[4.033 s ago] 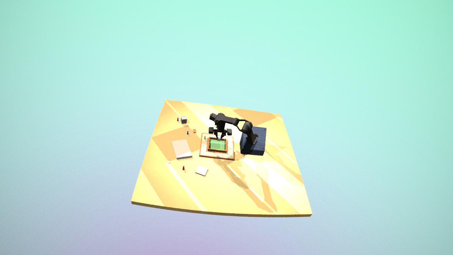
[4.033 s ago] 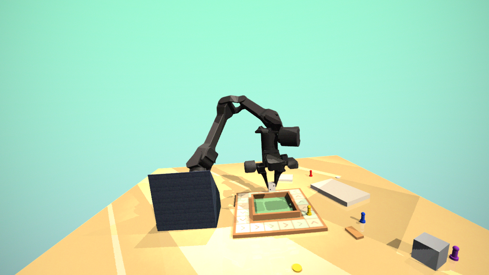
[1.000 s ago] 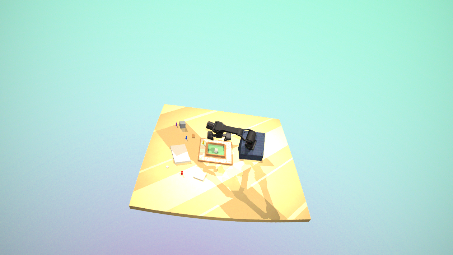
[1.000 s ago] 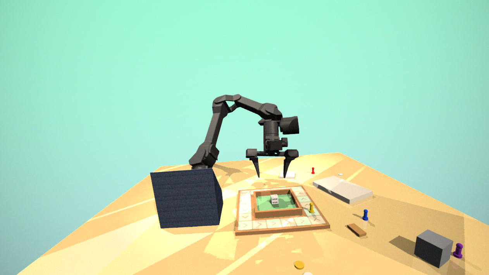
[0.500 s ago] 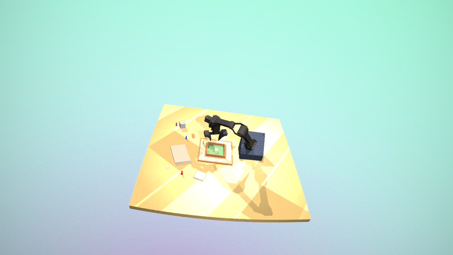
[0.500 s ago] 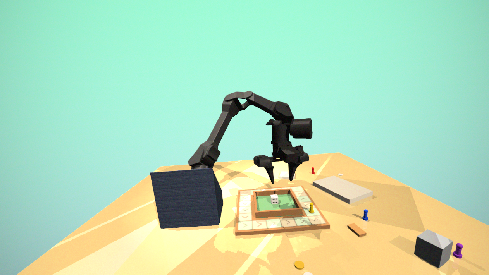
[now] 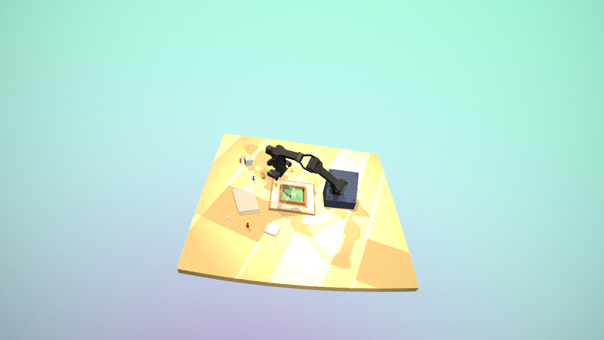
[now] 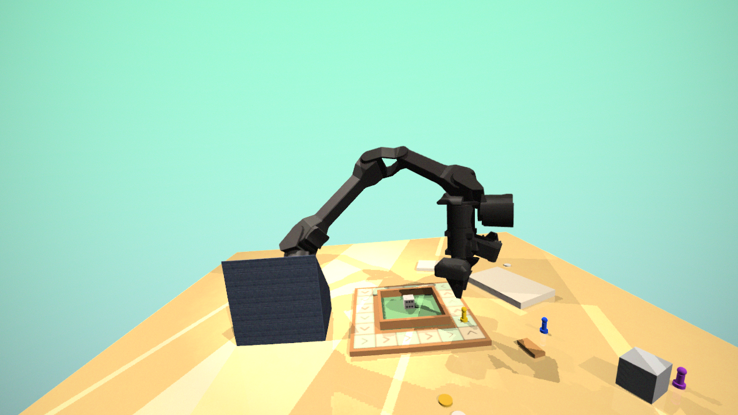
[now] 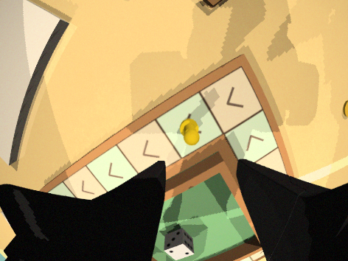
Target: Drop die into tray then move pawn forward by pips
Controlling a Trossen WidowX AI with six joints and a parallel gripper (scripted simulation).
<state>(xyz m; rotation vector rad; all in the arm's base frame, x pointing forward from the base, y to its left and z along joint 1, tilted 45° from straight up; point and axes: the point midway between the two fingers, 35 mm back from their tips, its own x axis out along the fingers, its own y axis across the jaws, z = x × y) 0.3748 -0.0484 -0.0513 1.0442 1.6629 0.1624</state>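
The yellow pawn lies 1 cm ahead of my gripper tip and 5 cm below it. The rest, counted from my gripper tip: white die (11 cm behind, 8 cm to the left, 5 cm below); then blue pawn (16 cm ahead, 5 cm to the right, 6 cm below); then green dice tray (10 cm behind, 7 cm to the left, 7 cm below).
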